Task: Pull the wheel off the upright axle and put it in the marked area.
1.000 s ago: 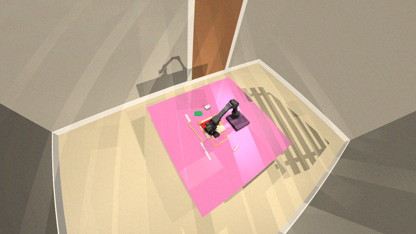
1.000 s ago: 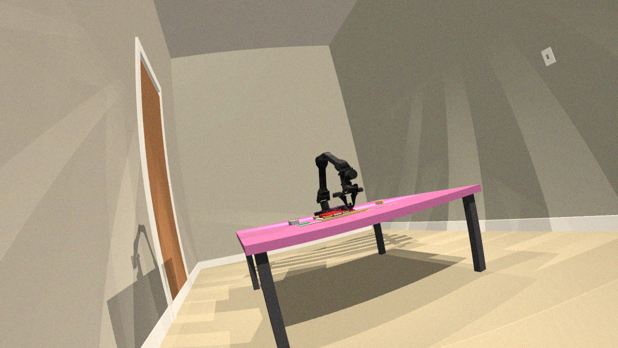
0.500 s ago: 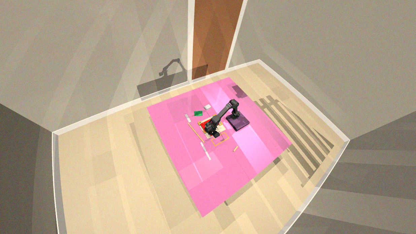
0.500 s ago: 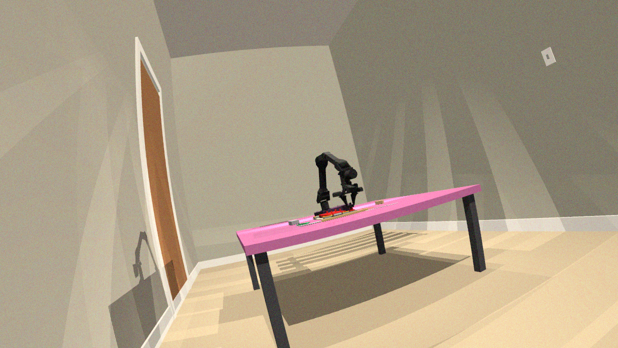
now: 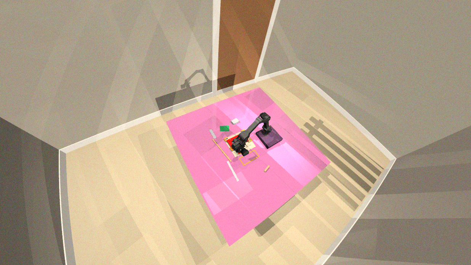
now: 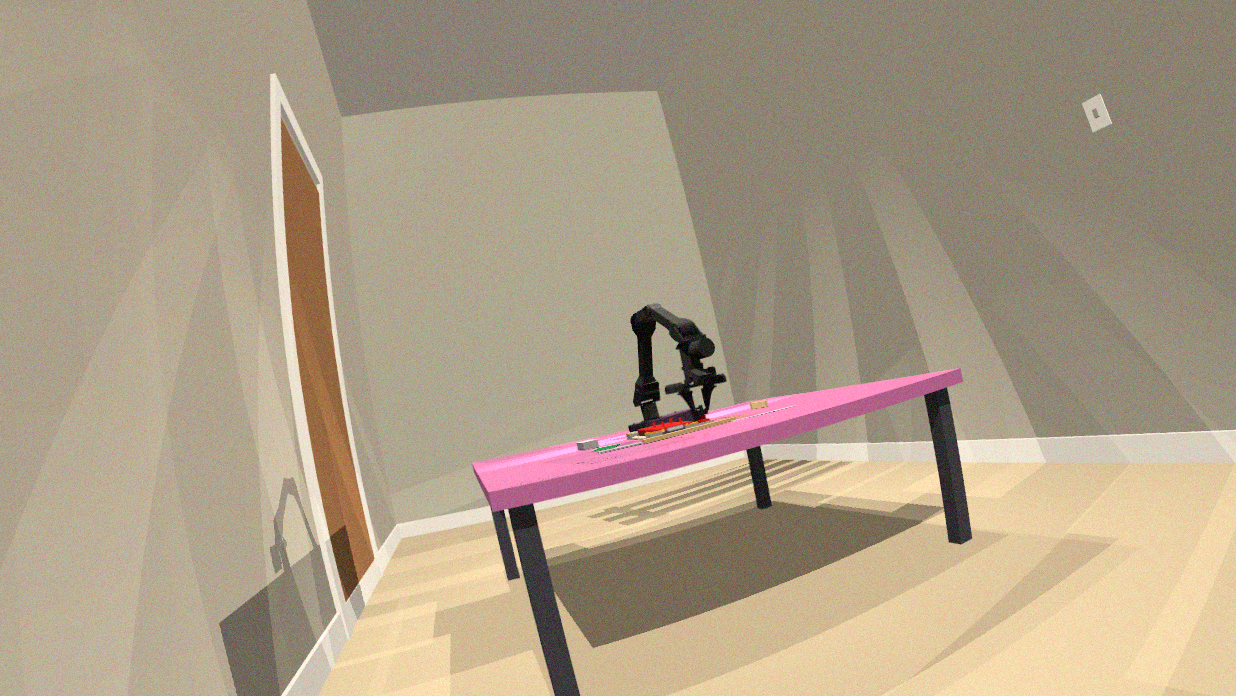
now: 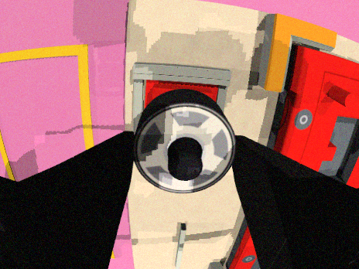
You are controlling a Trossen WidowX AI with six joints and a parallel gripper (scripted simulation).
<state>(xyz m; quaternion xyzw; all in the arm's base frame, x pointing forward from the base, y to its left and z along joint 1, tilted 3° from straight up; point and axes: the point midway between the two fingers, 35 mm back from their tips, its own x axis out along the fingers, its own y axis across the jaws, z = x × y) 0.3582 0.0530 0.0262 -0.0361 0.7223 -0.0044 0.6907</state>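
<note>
Now: gripper tip right at the wheel. From my gripper tip the other things lie so: long tan strip: 140 mm ahead, 100 mm to the right, 40 mm below; small tan block: 140 mm behind, 270 mm to the left, 30 mm below; green tile: 10 mm behind, 310 mm to the right, 40 mm below.
</note>
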